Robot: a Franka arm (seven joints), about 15 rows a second.
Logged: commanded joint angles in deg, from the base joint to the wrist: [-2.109 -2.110 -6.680 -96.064 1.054 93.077 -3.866]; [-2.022 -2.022 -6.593 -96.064 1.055 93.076 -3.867]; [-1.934 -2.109 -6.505 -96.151 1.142 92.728 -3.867]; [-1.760 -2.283 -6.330 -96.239 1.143 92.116 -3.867]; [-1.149 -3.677 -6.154 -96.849 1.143 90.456 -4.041]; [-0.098 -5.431 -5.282 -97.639 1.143 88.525 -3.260]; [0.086 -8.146 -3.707 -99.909 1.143 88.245 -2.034]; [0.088 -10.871 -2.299 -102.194 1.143 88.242 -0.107]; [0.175 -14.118 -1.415 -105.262 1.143 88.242 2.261]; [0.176 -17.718 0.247 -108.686 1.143 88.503 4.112]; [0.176 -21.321 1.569 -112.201 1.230 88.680 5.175]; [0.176 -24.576 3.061 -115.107 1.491 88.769 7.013]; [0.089 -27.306 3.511 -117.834 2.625 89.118 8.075]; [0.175 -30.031 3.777 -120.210 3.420 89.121 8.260]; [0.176 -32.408 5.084 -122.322 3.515 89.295 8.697]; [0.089 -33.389 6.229 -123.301 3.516 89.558 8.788]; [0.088 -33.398 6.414 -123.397 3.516 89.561 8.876]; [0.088 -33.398 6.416 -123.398 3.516 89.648 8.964]
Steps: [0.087 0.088 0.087 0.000 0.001 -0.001 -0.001]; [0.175 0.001 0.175 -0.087 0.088 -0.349 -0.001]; [0.349 -0.173 0.350 -0.175 0.089 -0.961 -0.001]; [0.960 -1.567 0.526 -0.785 0.089 -2.621 -0.175]; [2.011 -3.321 1.398 -1.575 0.089 -4.552 0.606]; [2.195 -6.036 2.973 -3.845 0.089 -4.832 1.832]; [2.197 -8.761 4.381 -6.130 0.089 -4.835 3.759]; [2.284 -12.008 5.265 -9.198 0.089 -4.835 6.127]; [2.285 -15.608 6.927 -12.622 0.089 -4.574 7.978]; [2.285 -19.211 8.249 -16.137 0.176 -4.397 9.041]; [2.285 -22.466 9.741 -19.043 0.437 -4.308 10.879]; [2.198 -25.196 10.191 -21.770 1.571 -3.959 11.941]; [2.284 -27.921 10.457 -24.146 2.366 -3.956 12.126]; [2.285 -30.298 11.764 -26.258 2.461 -3.782 12.563]; [2.198 -31.279 12.909 -27.237 2.462 -3.519 12.654]; [2.197 -31.288 13.094 -27.333 2.462 -3.516 12.742]; [2.197 -31.288 13.096 -27.334 2.462 -3.429 12.830]
